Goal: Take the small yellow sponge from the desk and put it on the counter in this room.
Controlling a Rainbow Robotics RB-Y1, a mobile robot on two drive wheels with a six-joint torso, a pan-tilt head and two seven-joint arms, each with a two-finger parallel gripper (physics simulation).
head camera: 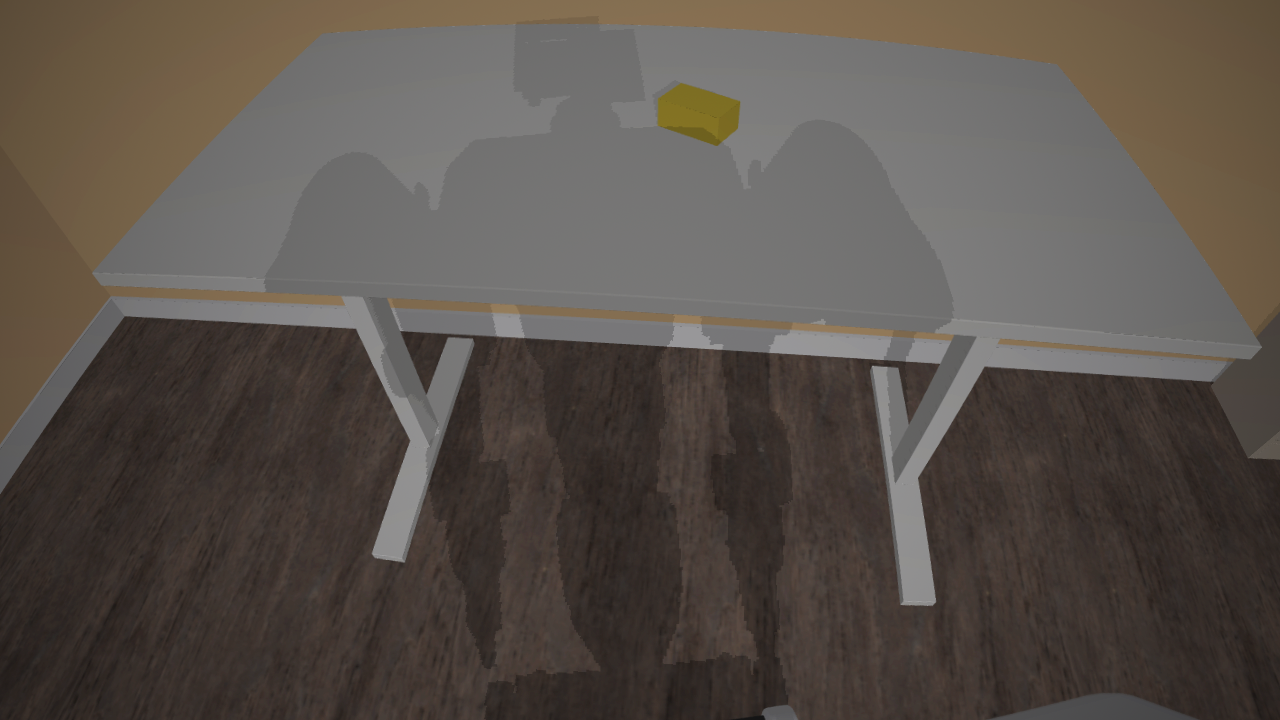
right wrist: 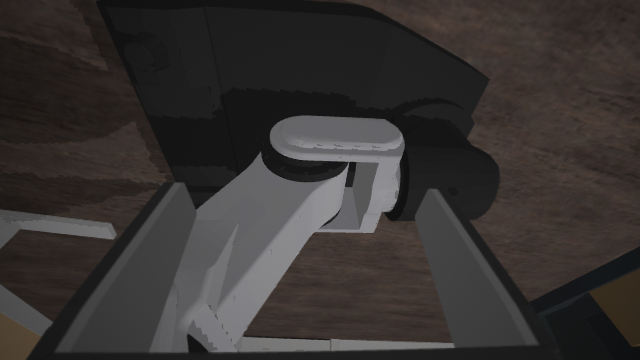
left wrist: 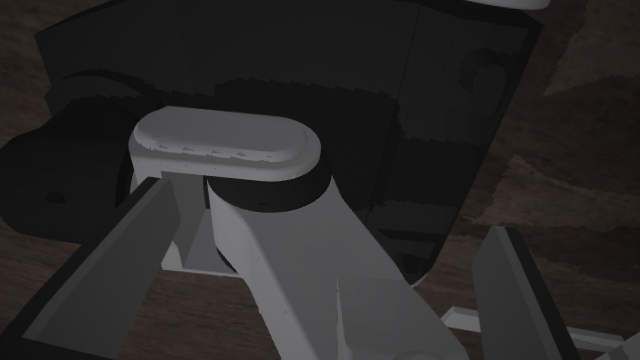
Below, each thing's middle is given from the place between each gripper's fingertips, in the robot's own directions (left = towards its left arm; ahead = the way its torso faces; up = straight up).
Labels:
I see the small yellow sponge [head camera: 694,112] 96 cm ahead of my right hand, 6 cm to the left of it and 44 cm above it.
I see my left gripper 900 mm short of the small yellow sponge, 440 mm below it and 380 mm to the left of it.

